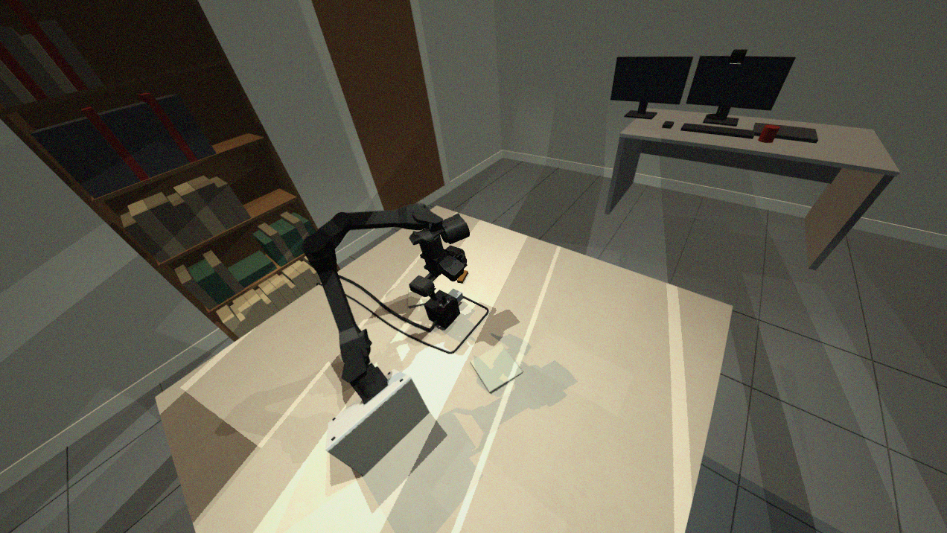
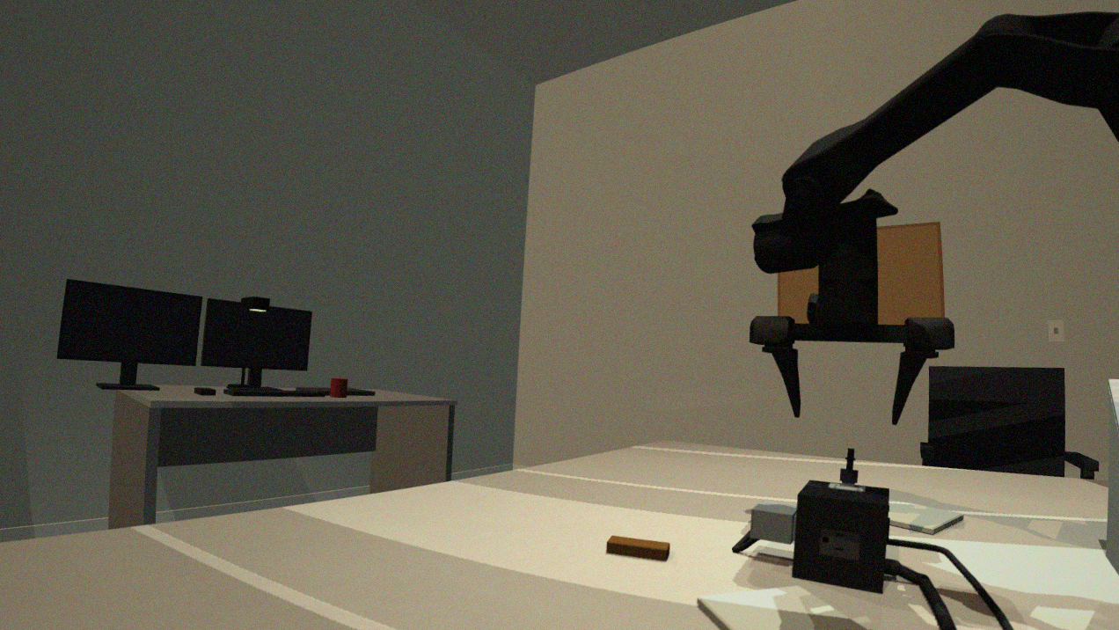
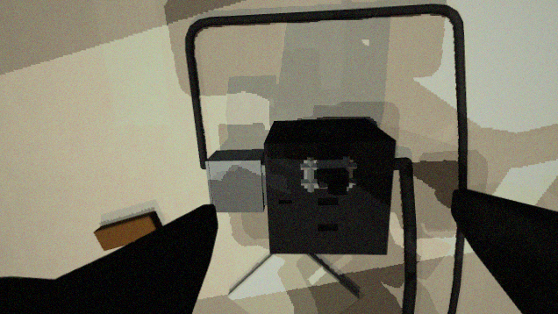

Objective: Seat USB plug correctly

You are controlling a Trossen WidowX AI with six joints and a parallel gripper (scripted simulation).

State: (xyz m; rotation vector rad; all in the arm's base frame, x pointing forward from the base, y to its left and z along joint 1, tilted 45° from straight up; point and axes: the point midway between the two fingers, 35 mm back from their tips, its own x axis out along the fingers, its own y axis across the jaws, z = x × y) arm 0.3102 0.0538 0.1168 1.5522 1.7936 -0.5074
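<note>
Right now my gripper tip is 5 cm above the dark usb plug, 1 cm to the right of it and 1 cm past it. Also, from my gripper tip: pale flat pad 23 cm to the right, 14 cm below, 2 cm behind; brown block 15 cm ahead, 13 cm to the left, 13 cm below.
</note>
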